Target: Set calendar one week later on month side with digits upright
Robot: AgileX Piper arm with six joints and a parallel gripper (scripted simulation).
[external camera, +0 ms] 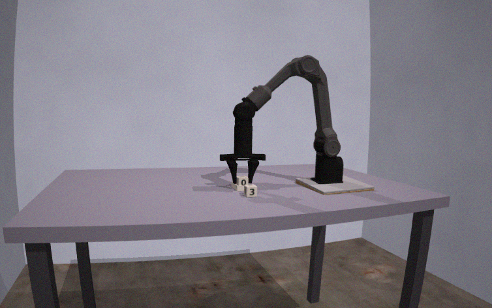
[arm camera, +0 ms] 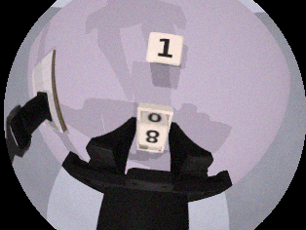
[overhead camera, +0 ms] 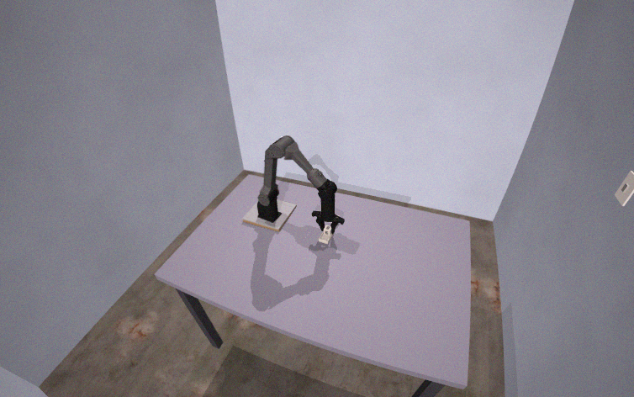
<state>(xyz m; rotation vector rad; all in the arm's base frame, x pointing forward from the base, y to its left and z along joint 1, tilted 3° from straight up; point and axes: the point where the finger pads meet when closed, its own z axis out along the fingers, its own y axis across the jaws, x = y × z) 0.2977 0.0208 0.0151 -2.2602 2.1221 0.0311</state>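
My gripper is now right at the cream cube. The rest, counted from my hand: tray: 2 cm to the right, 2 cm below.
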